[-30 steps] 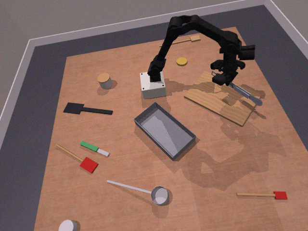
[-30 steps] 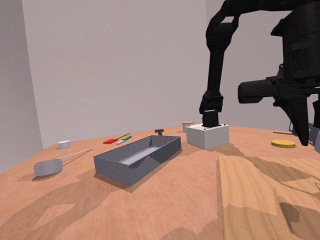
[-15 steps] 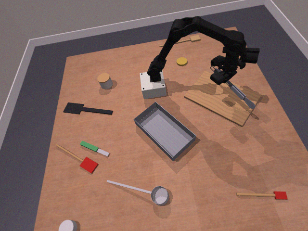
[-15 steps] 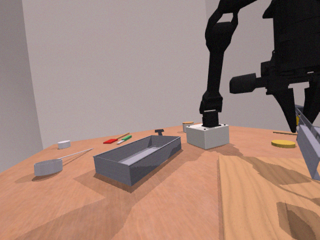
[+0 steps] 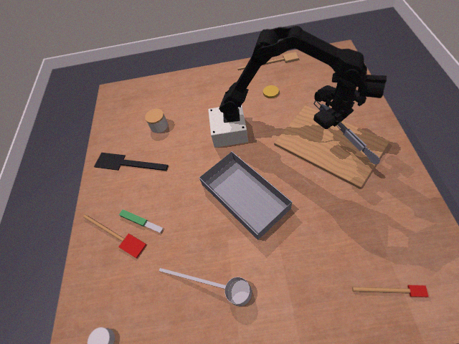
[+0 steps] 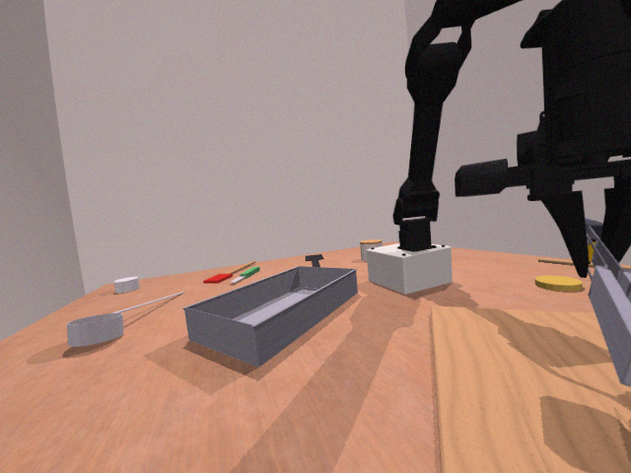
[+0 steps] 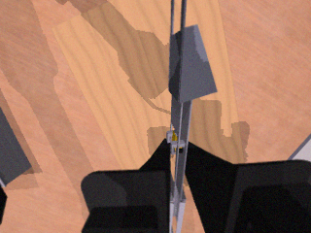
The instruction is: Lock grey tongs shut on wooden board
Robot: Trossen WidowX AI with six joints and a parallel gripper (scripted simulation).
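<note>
Now: gripper tip 11 cm above the wooden board. Also, from my gripper tip: roasting tin 35 cm to the right, 19 cm ahead, 9 cm below; green-handled tool 72 cm to the right, 26 cm ahead, 11 cm below; yellow disc 32 cm behind, 19 cm to the right, 10 cm below.
</note>
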